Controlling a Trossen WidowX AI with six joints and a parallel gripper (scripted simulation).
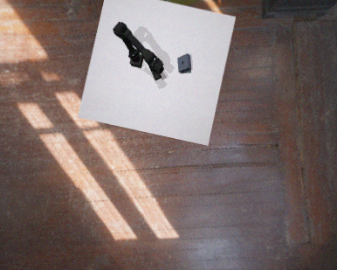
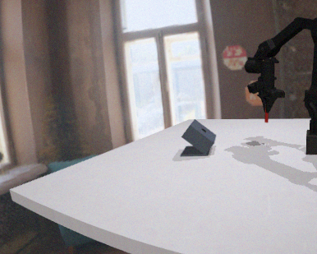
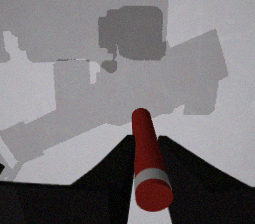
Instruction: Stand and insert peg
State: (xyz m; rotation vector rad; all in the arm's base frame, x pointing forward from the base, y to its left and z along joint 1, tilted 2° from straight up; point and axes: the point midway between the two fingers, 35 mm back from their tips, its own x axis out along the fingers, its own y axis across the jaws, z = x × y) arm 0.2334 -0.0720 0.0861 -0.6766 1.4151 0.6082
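The panel is 200 mm ahead of my gripper tip, 210 mm to the left of it and 60 mm below it. Round my gripper tip: peg 20 mm above.
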